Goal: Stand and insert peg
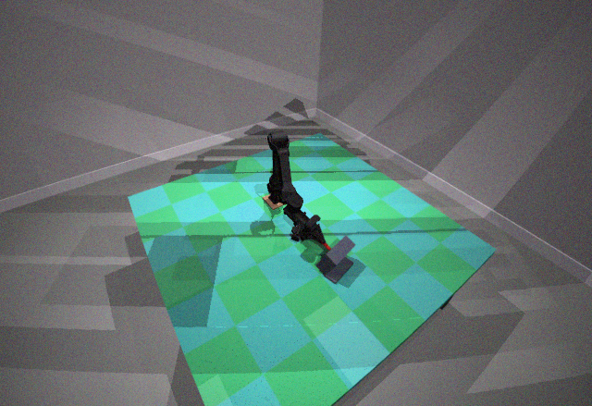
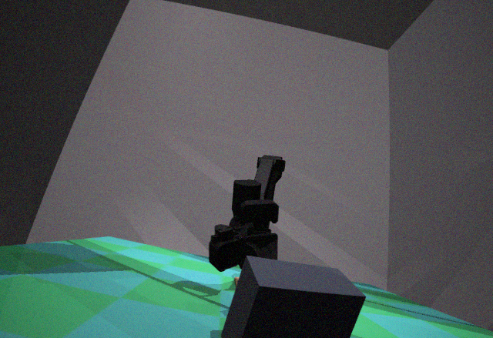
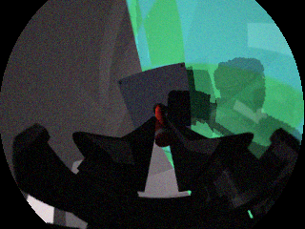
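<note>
My gripper tip is now 60 mm short of the sloped panel, 20 mm above it and 10 mm to the right of it. Round my gripper tip: red peg: 10 mm behind, 10 mm above.
</note>
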